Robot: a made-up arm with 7 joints.
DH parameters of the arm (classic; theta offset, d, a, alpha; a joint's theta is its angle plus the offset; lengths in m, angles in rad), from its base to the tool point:
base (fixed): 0 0.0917 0 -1.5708
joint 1: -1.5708 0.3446 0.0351 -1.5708
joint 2: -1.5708 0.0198 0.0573 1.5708
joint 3: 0 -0.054 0.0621 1.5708
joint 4: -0.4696 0 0.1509 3.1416
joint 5: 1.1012 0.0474 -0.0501 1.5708
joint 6: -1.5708 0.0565 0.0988 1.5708
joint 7: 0.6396 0 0.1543 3.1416
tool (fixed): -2.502 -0.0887 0 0
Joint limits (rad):
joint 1: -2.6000..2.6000
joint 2: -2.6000..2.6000
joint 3: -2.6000..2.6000
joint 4: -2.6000..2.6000
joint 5: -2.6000..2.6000
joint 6: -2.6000..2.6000
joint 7: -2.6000..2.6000
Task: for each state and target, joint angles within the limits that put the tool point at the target. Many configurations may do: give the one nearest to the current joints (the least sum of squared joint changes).
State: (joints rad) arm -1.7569 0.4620 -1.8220 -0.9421 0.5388 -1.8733 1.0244
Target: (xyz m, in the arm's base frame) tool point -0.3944 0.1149 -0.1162
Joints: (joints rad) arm -1.6236 0.8652 -1.9823 -1.0215 0.5771 -1.8522 1.1308
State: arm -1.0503 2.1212 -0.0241 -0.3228 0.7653 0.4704 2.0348
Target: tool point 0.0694 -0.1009 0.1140
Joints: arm -1.0121 2.5213 -0.0124 -0.7218 0.9149 0.5166 2.0624
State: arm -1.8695 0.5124 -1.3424 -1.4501 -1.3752 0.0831 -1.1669
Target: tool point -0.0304 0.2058 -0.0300
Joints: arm -1.9048 0.4523 -1.1151 -1.4015 -1.2467 0.1188 -0.9860
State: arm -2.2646 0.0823 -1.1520 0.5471 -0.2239 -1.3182 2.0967
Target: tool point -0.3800 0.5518 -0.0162
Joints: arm -1.6920 0.7710 -0.6484 0.0096 0.0738 -1.4623 2.0730
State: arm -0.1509 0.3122 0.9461 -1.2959 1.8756 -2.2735 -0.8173
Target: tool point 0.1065 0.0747 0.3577
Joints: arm -0.0908 0.0971 0.8971 -1.6872 2.1303 -2.6000 -0.8566
